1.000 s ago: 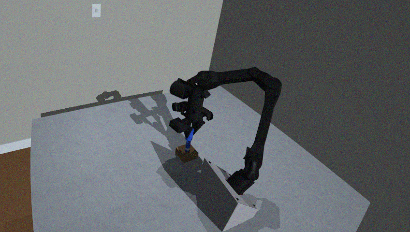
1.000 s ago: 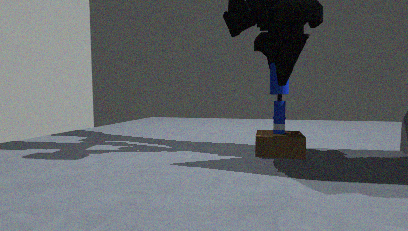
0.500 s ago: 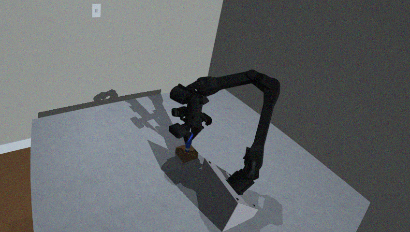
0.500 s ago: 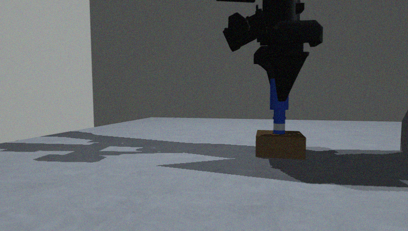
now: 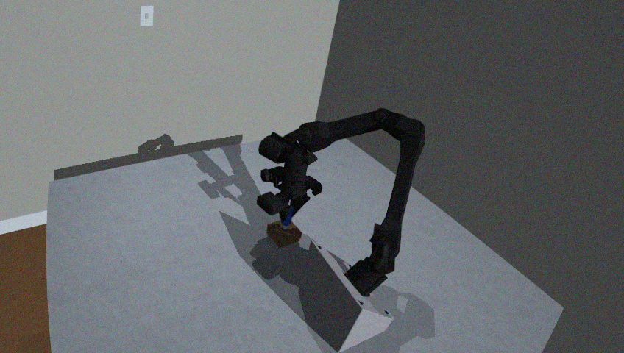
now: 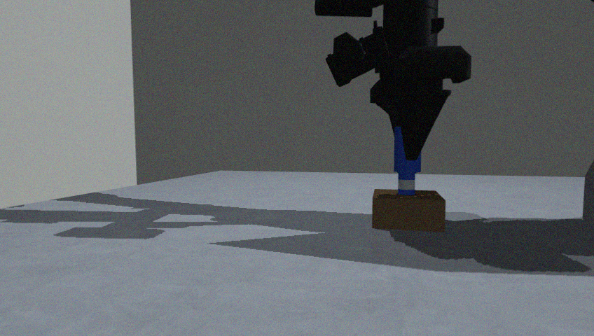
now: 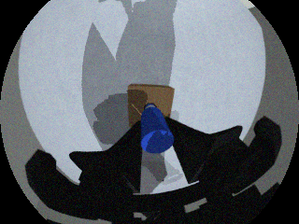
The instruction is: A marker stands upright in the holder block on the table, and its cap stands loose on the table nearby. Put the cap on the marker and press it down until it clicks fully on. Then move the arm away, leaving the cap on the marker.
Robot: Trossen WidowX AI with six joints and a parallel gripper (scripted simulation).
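Right now my gripper tip is 10 mm below the blue cap. The rest, counted from my gripper tip: brown holder block (60 mm below).
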